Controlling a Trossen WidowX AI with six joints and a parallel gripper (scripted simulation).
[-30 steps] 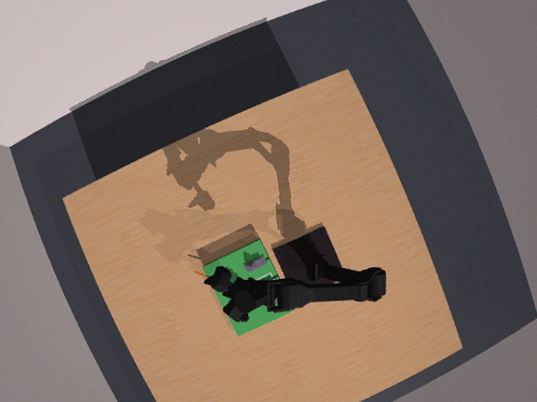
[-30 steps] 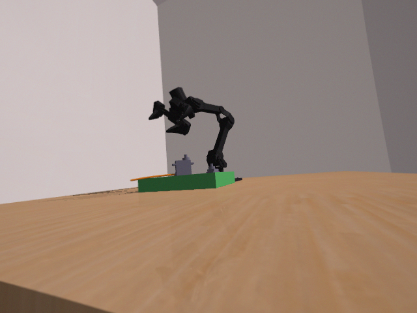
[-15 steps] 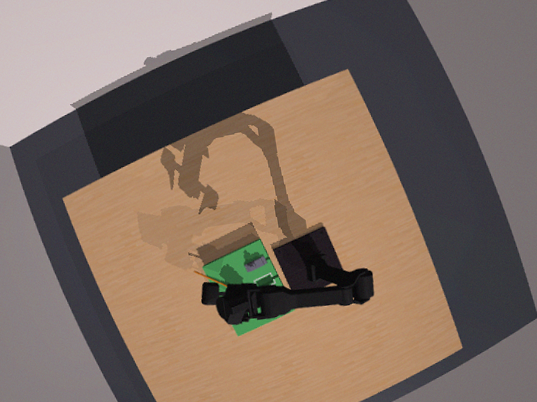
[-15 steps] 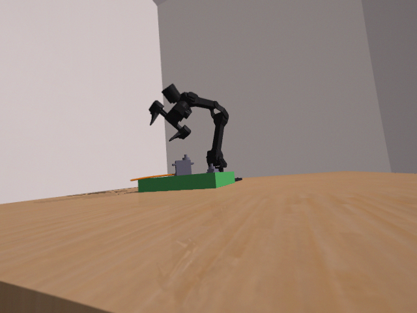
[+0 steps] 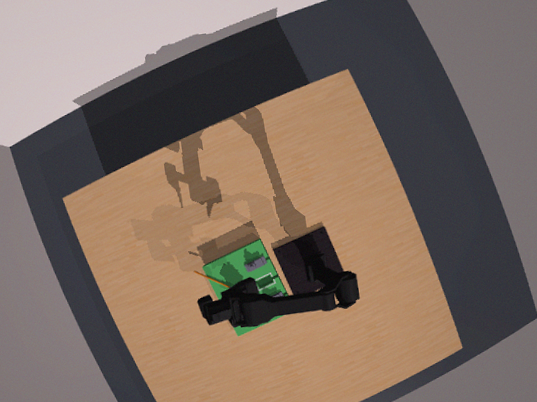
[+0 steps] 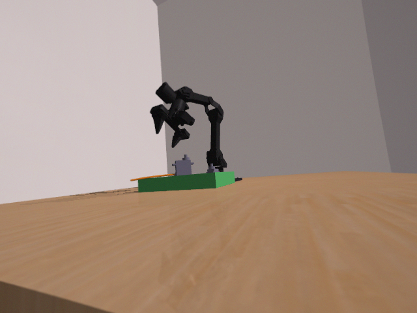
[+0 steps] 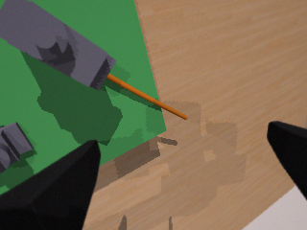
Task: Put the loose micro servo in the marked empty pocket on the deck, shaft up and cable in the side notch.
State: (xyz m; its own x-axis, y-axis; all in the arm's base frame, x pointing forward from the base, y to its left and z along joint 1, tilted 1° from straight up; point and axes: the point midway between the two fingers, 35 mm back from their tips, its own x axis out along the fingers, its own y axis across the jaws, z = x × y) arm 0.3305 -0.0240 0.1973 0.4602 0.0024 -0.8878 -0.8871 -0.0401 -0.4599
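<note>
Right now the green deck is 16 cm below my gripper tip, 5 cm to the left of it and 3 cm behind it.
</note>
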